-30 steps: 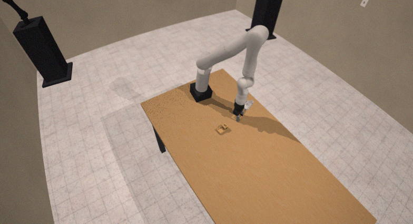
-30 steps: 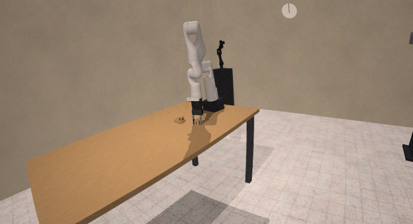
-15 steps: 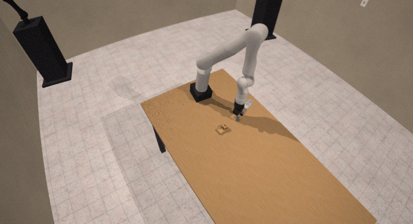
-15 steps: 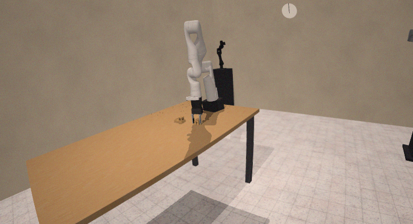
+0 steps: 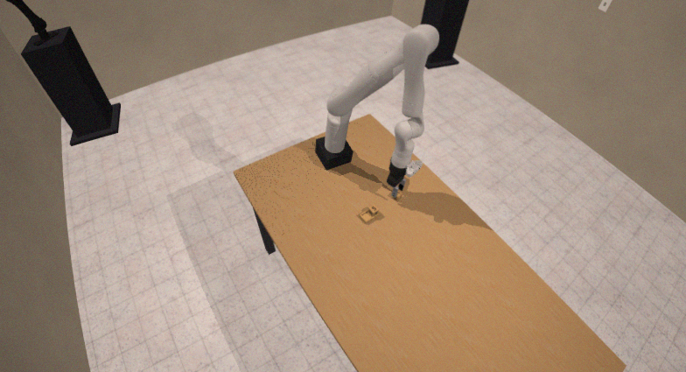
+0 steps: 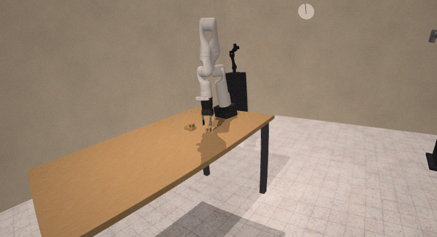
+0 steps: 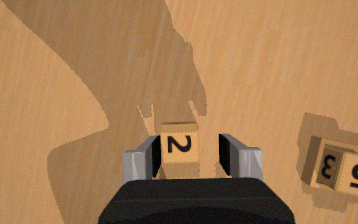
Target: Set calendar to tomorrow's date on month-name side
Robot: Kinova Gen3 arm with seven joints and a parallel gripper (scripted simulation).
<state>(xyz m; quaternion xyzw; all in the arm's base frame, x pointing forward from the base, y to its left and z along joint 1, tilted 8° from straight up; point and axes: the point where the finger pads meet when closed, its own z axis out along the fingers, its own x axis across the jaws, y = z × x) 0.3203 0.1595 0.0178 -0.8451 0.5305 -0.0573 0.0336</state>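
The wooden date cube lies 50 mm below my hand and 10 mm to the left of it. Also, from my hand: wooden tray 150 mm to the right, 50 mm below, 40 mm ahead.
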